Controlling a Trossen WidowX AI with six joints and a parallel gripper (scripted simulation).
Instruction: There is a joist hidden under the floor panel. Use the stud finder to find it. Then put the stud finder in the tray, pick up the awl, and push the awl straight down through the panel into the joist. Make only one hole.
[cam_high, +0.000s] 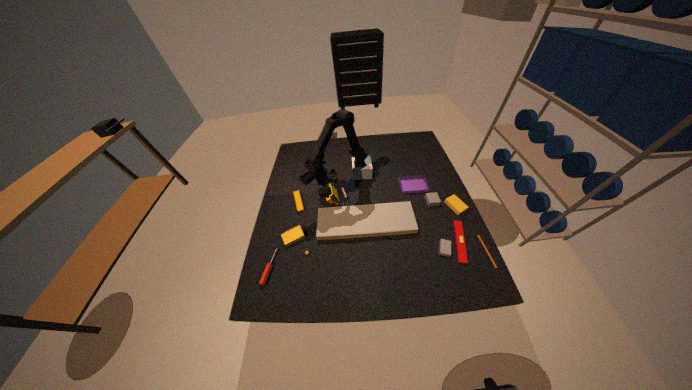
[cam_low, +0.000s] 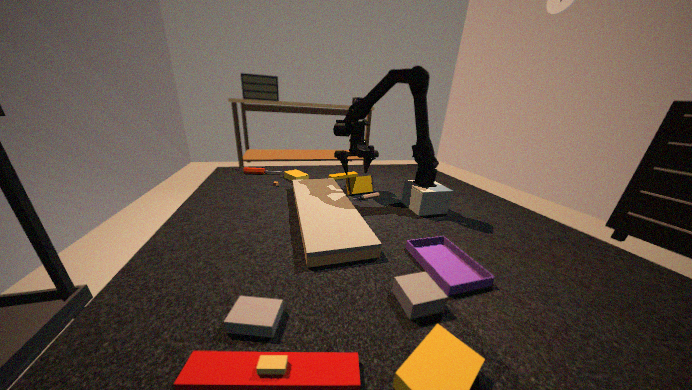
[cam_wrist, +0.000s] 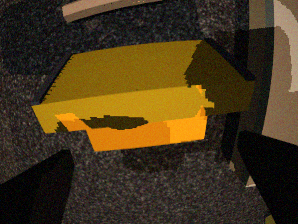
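My gripper tip is 50 mm above the stud finder, 10 mm to the right of it and 10 mm short of it. The rest, counted from my gripper tip: purple tray (530 mm to the left, 60 mm below, 20 mm behind); awl (100 mm to the left, 70 mm below); square indicator window (60 mm below, 30 mm ahead, 10 mm to the right).
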